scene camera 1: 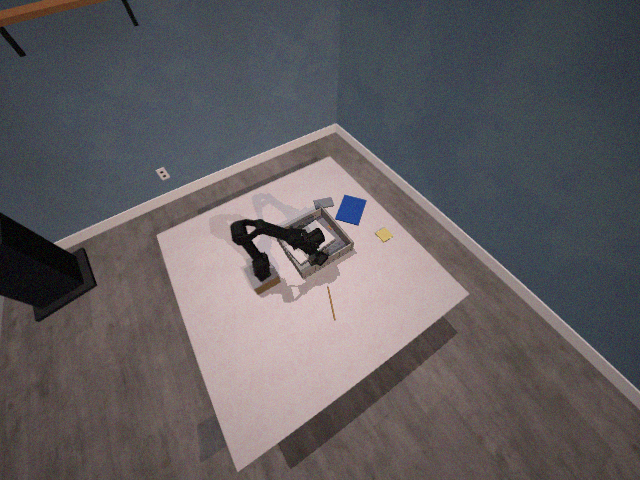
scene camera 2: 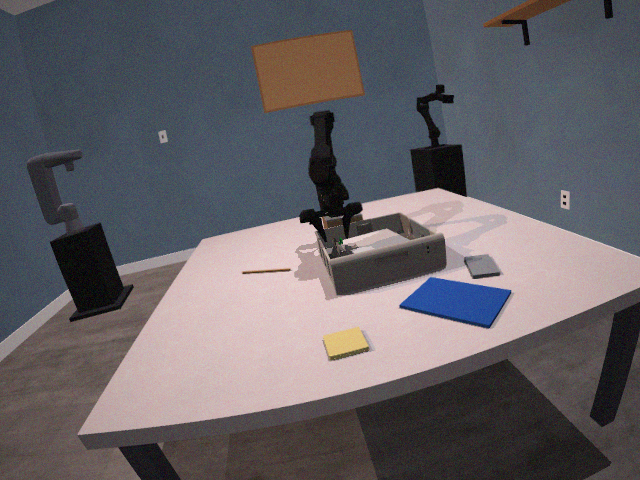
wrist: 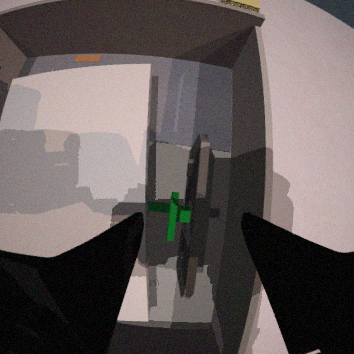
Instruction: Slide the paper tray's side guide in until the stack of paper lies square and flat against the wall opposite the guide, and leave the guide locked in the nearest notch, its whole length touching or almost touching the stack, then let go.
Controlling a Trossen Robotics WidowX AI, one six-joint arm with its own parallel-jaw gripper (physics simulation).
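Note:
The grey paper tray stands on the table. The white paper stack lies in it, on the left in the wrist view; I cannot tell whether it touches the wall opposite the guide. The upright side guide stands right of the stack, with a gap between them. Its green latch part is on the side towards the stack. My gripper is partly open, one finger each side of the guide, with space on both sides. The left finger hides part of the stack.
A blue folder, a yellow pad and a small grey block lie outside the tray. A pencil lies on the other side. The tray walls rise around the gripper.

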